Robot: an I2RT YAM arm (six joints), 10 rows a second.
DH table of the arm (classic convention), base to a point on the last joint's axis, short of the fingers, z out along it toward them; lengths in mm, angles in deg. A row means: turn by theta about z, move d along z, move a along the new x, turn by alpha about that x. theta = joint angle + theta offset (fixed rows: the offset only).
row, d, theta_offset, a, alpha
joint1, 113.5, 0, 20, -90
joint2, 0, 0, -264, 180
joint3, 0, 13.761, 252.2, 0
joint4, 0, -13.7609, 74, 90
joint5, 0, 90, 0, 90
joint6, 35.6, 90, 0, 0
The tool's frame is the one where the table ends.
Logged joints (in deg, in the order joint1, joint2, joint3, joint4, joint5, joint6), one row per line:
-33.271, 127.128, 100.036, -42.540, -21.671, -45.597
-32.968, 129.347, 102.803, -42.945, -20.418, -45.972
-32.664, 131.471, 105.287, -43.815, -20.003, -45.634
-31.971, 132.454, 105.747, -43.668, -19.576, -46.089
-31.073, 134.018, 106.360, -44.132, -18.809, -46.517
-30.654, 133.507, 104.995, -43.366, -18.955, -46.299
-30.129, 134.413, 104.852, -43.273, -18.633, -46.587
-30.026, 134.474, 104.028, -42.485, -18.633, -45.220
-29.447, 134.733, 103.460, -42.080, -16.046, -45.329
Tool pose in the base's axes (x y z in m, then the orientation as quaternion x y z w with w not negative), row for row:
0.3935, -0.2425, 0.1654, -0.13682, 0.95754, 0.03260, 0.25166
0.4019, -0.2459, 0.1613, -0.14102, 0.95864, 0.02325, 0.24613
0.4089, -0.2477, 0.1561, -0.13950, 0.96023, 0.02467, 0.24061
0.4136, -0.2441, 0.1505, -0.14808, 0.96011, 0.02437, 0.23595
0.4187, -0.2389, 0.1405, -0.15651, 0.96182, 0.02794, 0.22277
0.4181, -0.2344, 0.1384, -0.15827, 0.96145, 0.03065, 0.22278
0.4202, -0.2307, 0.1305, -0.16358, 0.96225, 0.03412, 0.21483
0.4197, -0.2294, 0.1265, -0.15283, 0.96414, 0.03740, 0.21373
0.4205, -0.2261, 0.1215, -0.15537, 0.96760, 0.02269, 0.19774
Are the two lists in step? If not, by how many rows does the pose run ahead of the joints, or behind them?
They are in step.
